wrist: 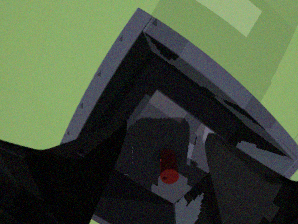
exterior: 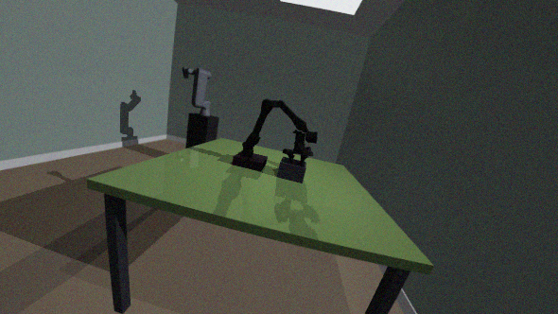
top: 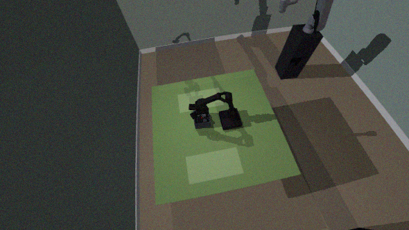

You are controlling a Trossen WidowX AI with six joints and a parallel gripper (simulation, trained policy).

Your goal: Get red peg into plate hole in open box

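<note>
The red peg is 3 cm to the left of my gripper tip, 3 cm below it and 2 cm behind it. Also, from my gripper tip: dark box (6 cm below, 3 cm to the left, 2 cm behind); grey plate (4 cm below, 3 cm to the left, 2 cm behind).
</note>
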